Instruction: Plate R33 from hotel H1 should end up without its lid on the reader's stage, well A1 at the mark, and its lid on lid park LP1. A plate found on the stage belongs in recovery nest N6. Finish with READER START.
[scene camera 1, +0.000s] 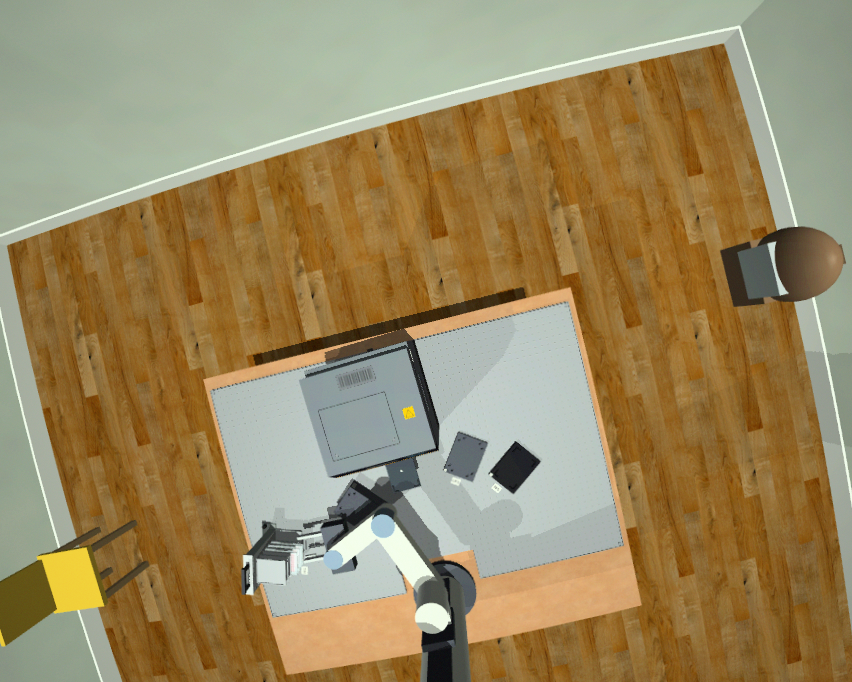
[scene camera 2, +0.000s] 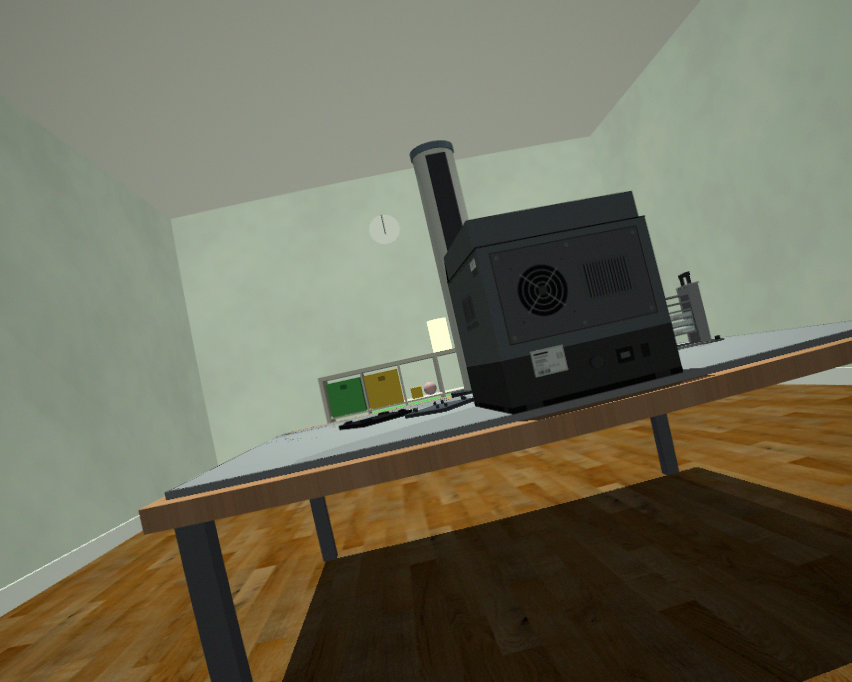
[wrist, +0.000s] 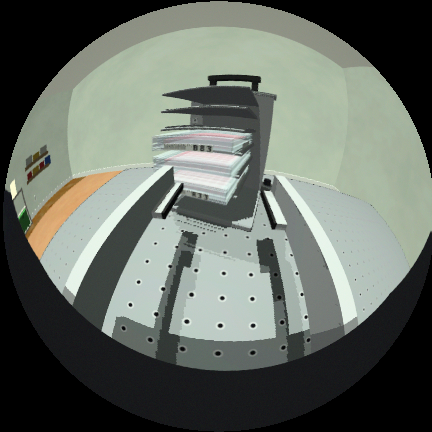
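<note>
A LP1 pad is in view, and so is the gripper, which holds nothing and can also be seen in the wrist view.
</note>
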